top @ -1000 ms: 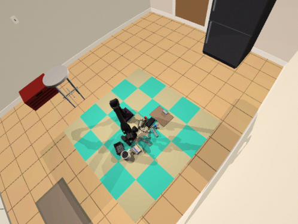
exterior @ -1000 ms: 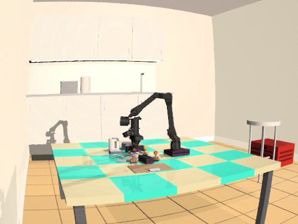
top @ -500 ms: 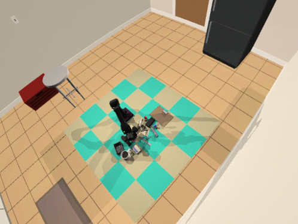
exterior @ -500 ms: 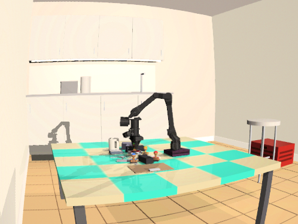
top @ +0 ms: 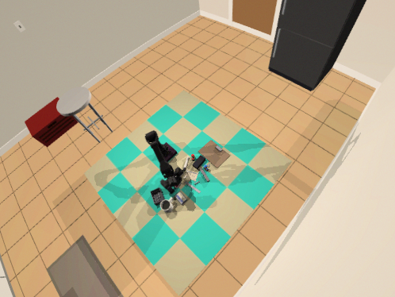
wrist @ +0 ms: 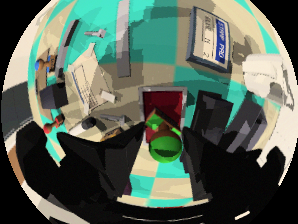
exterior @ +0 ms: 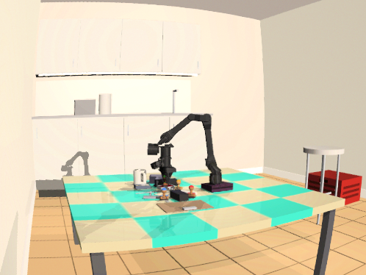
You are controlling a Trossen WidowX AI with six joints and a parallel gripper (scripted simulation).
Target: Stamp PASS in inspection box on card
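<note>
Now: the green-knobbed stamp right at my gripper tip. Also, from my gripper tip: ruler 130 mm ahead, 60 mm to the left, 30 mm below; then orange-knobbed stamp 80 mm to the left, 40 mm behind, 20 mm below; then ink pad 30 mm below.
</note>
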